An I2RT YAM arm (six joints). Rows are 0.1 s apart.
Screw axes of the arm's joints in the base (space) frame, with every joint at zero. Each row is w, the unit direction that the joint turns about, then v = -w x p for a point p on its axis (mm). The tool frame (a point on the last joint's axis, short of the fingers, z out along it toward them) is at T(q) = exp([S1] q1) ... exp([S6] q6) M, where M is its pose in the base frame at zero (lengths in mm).
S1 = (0, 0, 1, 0, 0, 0)
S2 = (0, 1, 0, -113.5, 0, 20)
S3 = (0, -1, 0, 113.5, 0, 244)
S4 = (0, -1, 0, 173.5, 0, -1)
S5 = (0, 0, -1, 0, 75, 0)
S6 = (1, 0, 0, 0, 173.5, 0)
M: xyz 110.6 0 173.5 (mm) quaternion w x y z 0.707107 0 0.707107 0
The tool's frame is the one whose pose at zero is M.
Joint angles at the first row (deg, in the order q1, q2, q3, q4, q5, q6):
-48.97 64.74 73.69 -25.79 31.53 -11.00
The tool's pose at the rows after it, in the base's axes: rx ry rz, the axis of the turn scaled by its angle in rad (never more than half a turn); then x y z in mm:
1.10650, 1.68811, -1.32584, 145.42, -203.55, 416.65
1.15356, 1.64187, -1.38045, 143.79, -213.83, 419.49
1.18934, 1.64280, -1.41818, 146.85, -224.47, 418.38
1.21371, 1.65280, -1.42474, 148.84, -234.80, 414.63
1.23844, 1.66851, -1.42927, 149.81, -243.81, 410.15
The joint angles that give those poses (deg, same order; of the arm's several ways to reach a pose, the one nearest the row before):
-49.43 66.64 73.63 -23.24 37.97 -11.88
-50.97 68.19 74.55 -21.15 40.14 -12.22
-51.71 70.56 75.98 -20.97 41.98 -12.40
-52.71 72.57 76.85 -20.98 42.01 -12.02
-53.65 74.29 77.54 -21.40 42.01 -11.58

